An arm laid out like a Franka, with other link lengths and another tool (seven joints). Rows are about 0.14 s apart.
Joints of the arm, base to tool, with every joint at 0 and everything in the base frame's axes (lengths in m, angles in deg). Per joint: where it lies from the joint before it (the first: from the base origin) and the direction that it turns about. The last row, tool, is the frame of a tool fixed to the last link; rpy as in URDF.
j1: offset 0 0 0.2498 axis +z
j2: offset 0 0 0 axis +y
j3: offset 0 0 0.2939 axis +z
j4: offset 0.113 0 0 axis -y
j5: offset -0.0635 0 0.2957 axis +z
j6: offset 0 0 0 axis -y
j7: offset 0.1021 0 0 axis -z
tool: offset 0.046 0.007 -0.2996 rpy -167.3 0 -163.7
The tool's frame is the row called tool.
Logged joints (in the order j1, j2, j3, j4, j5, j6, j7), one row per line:
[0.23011, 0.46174, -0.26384, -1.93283, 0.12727, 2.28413, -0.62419]
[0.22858, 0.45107, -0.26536, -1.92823, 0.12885, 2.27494, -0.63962]
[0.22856, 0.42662, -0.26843, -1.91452, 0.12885, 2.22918, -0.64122]
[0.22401, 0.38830, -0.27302, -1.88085, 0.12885, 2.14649, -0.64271]
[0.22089, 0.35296, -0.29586, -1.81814, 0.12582, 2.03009, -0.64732]
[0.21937, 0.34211, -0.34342, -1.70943, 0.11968, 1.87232, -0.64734]
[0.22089, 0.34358, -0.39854, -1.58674, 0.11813, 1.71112, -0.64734]
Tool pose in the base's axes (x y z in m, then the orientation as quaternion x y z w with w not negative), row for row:
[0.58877, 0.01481, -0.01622, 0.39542, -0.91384, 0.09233, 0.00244]
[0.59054, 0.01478, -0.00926, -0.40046, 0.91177, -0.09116, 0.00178]
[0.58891, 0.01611, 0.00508, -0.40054, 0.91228, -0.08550, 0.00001]
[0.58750, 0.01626, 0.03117, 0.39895, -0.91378, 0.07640, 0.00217]
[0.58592, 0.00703, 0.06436, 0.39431, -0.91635, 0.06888, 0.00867]
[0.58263, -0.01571, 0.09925, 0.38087, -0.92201, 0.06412, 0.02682]
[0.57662, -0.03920, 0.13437, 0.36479, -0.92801, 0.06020, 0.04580]
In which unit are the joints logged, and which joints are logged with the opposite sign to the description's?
The joints are logged in radians. Opposite sign: none.
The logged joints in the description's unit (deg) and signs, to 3 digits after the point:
[13.184, 26.456, -15.117, -110.743, 7.292, 130.871, -35.763]
[13.097, 25.844, -15.204, -110.479, 7.383, 130.344, -36.648]
[13.096, 24.444, -15.380, -109.694, 7.383, 127.723, -36.739]
[12.835, 22.248, -15.643, -107.765, 7.383, 122.985, -36.825]
[12.656, 20.223, -16.952, -104.172, 7.209, 116.316, -37.089]
[12.569, 19.601, -19.677, -97.943, 6.857, 107.276, -37.090]
[12.656, 19.686, -22.835, -90.914, 6.768, 98.040, -37.090]

